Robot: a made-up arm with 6 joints. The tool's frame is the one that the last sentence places.
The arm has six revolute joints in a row. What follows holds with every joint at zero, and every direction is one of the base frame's. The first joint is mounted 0.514 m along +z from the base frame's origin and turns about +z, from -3.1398 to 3.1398 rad. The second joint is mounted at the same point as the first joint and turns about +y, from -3.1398 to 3.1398 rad. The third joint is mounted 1 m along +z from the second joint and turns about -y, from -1.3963 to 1.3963 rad. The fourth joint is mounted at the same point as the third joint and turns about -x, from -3.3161 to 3.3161 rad. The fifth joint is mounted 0.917 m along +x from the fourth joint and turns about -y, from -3.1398 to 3.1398 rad. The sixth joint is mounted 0.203 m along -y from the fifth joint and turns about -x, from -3.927 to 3.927 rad. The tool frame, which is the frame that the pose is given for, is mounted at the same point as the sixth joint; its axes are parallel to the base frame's.
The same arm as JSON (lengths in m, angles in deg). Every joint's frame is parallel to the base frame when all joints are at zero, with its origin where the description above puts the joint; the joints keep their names.
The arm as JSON. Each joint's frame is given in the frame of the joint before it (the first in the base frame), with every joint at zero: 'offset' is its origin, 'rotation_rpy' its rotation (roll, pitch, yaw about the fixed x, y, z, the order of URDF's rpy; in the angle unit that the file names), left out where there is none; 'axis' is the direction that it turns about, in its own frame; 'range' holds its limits. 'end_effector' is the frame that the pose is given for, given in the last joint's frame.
{
  "length_unit": "m",
  "angle_unit": "deg",
  "chain": [
    {
      "id": "joint 1",
      "offset": [
        0.0,
        0.0,
        0.514
      ],
      "axis": "+z",
      "range": [
        -179.9,
        179.9
      ]
    },
    {
      "id": "joint 2",
      "offset": [
        0.0,
        0.0,
        0.0
      ],
      "axis": "+y",
      "range": [
        -179.9,
        179.9
      ]
    },
    {
      "id": "joint 3",
      "offset": [
        0.0,
        0.0,
        1.0
      ],
      "axis": "-y",
      "range": [
        -80.0,
        80.0
      ]
    },
    {
      "id": "joint 4",
      "offset": [
        0.0,
        0.0,
        0.0
      ],
      "axis": "-x",
      "range": [
        -190.0,
        190.0
      ]
    },
    {
      "id": "joint 5",
      "offset": [
        0.917,
        0.0,
        0.0
      ],
      "axis": "-y",
      "range": [
        -179.9,
        179.9
      ]
    },
    {
      "id": "joint 6",
      "offset": [
        0.0,
        -0.203,
        0.0
      ],
      "axis": "-x",
      "range": [
        -225.0,
        225.0
      ]
    }
  ],
  "end_effector": {
    "offset": [
      0.0,
      0.0,
      0.0
    ]
  }
}

